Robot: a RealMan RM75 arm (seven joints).
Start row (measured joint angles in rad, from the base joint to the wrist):
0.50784 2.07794 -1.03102 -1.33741 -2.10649 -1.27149 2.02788
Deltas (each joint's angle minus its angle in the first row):
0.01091 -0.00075 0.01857 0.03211 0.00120 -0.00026 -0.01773
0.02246 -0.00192 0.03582 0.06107 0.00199 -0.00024 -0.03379
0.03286 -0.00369 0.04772 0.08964 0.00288 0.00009 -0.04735
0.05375 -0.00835 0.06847 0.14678 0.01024 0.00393 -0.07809
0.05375 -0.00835 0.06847 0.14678 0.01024 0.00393 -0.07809
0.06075 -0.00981 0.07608 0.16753 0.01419 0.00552 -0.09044
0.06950 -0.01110 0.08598 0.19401 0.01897 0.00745 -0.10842
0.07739 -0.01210 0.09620 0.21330 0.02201 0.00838 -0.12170
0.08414 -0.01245 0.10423 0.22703 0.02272 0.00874 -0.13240
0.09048 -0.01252 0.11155 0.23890 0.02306 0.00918 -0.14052
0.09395 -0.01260 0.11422 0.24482 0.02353 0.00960 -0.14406
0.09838 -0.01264 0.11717 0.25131 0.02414 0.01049 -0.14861
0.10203 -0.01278 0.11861 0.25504 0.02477 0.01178 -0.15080
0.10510 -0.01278 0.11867 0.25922 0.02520 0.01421 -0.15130
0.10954 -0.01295 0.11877 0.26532 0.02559 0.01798 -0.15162
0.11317 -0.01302 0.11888 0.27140 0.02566 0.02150 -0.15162
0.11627 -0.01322 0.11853 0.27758 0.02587 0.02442 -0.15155
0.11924 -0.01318 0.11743 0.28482 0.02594 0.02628 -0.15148
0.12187 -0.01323 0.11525 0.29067 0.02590 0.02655 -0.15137
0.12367 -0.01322 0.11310 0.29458 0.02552 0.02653 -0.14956
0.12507 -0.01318 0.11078 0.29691 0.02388 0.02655 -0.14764
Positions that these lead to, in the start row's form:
0.51875 2.07719 -1.01245 -1.30530 -2.10529 -1.27175 2.01015
0.53030 2.07602 -0.99520 -1.27634 -2.10450 -1.27173 1.99409
0.54070 2.07425 -0.98330 -1.24777 -2.10361 -1.27140 1.98053
0.56159 2.06959 -0.96255 -1.19063 -2.09625 -1.26756 1.94979
0.56159 2.06959 -0.96255 -1.19063 -2.09625 -1.26756 1.94979
0.56859 2.06813 -0.95494 -1.16988 -2.09230 -1.26597 1.93744
0.57734 2.06684 -0.94504 -1.14340 -2.08752 -1.26404 1.91946
0.58523 2.06584 -0.93482 -1.12411 -2.08448 -1.26311 1.90618
0.59198 2.06549 -0.92679 -1.11038 -2.08377 -1.26275 1.89548
0.59832 2.06542 -0.91947 -1.09851 -2.08343 -1.26231 1.88736
0.60179 2.06534 -0.91680 -1.09259 -2.08296 -1.26189 1.88382
0.60622 2.06530 -0.91385 -1.08610 -2.08235 -1.26100 1.87927
0.60987 2.06516 -0.91241 -1.08237 -2.08172 -1.25971 1.87708
0.61294 2.06516 -0.91235 -1.07819 -2.08129 -1.25728 1.87658
0.61738 2.06499 -0.91225 -1.07209 -2.08090 -1.25351 1.87626
0.62101 2.06492 -0.91214 -1.06601 -2.08083 -1.24999 1.87626
0.62411 2.06472 -0.91249 -1.05983 -2.08062 -1.24707 1.87633
0.62708 2.06476 -0.91359 -1.05259 -2.08055 -1.24521 1.87640
0.62971 2.06471 -0.91577 -1.04674 -2.08059 -1.24494 1.87651
0.63151 2.06472 -0.91792 -1.04283 -2.08097 -1.24496 1.87832
0.63291 2.06476 -0.92024 -1.04050 -2.08261 -1.24494 1.88024

